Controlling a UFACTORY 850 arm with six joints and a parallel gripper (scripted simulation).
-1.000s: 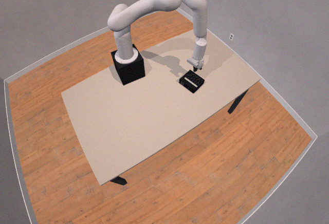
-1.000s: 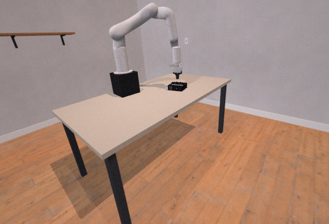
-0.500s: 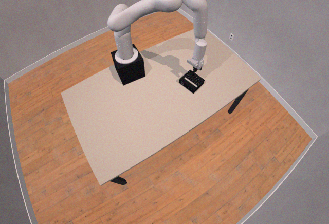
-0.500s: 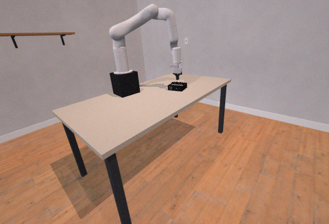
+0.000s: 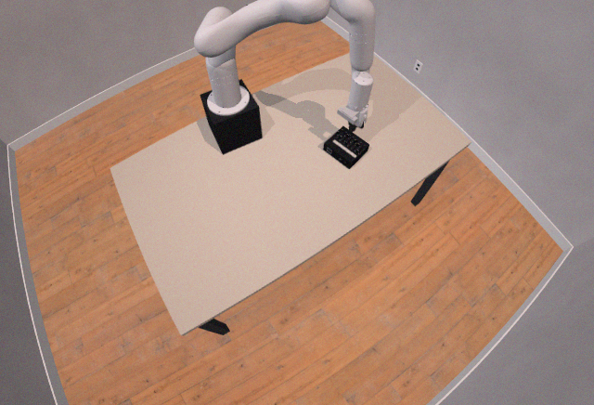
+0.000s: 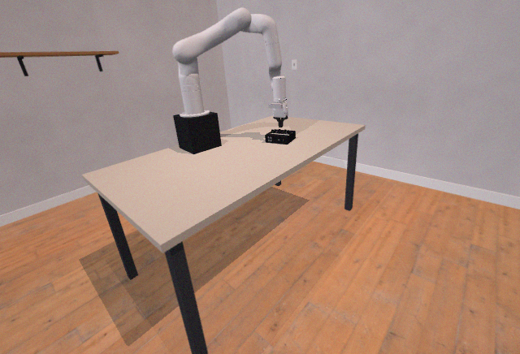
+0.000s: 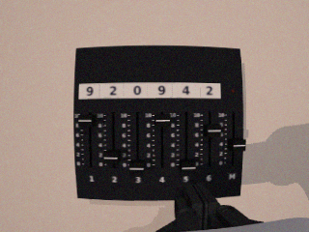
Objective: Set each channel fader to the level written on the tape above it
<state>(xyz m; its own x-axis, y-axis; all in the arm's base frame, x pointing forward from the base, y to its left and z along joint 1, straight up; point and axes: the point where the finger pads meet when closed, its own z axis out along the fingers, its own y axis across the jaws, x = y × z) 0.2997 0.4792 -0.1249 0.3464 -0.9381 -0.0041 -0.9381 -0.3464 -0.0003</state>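
The master fader is 6 cm to the right of my hand, 3 cm below it and 3 cm behind it.
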